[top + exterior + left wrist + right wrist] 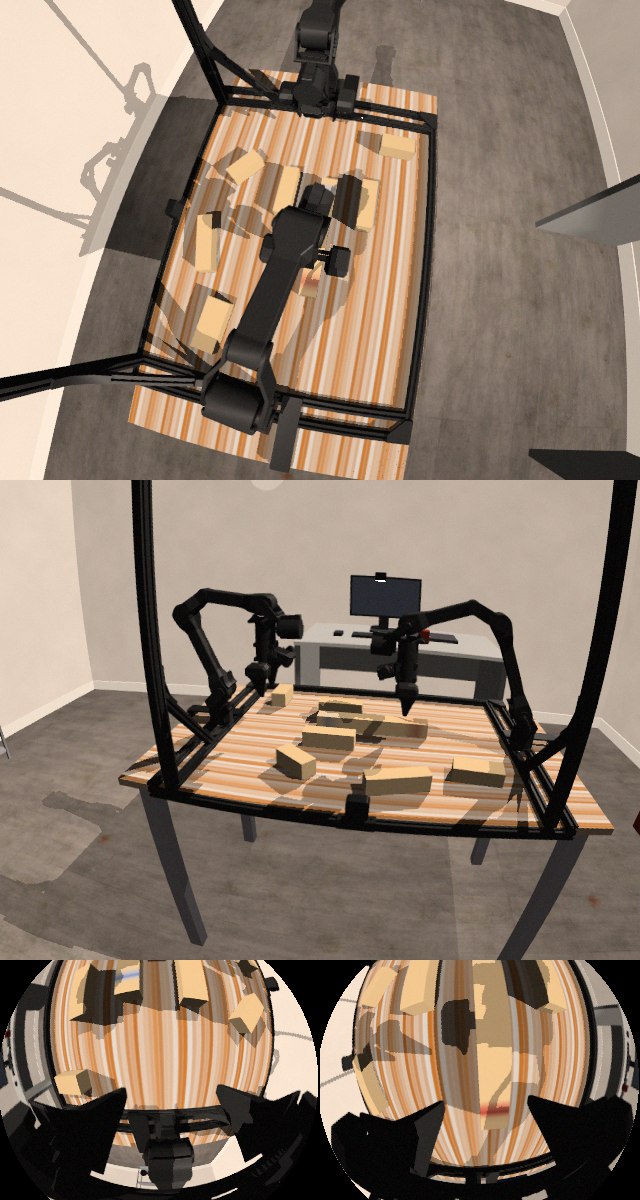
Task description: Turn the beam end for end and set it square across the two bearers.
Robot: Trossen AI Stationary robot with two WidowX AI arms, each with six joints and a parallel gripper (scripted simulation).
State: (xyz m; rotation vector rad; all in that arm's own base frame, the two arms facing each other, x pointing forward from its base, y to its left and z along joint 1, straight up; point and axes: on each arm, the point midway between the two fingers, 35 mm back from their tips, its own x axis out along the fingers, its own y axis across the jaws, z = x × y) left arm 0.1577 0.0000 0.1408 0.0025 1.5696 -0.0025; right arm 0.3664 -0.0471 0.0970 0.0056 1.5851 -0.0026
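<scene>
My left gripper is now 30 cm to the left of the beam, 14 cm above it and 6 cm short of it.
</scene>
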